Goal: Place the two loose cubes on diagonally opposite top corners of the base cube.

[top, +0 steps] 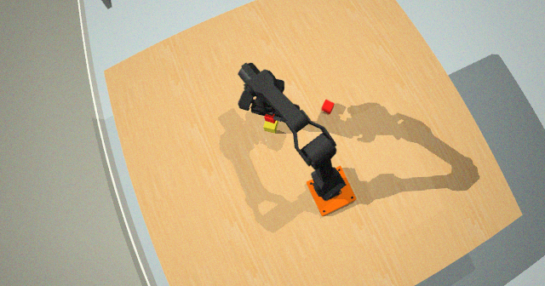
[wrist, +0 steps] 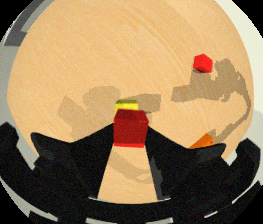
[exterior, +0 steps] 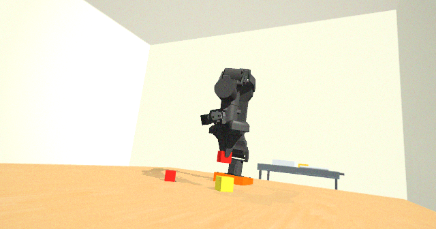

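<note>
My gripper tip is now 80 mm above the yellow cube and 10 mm to the right of it.
</note>
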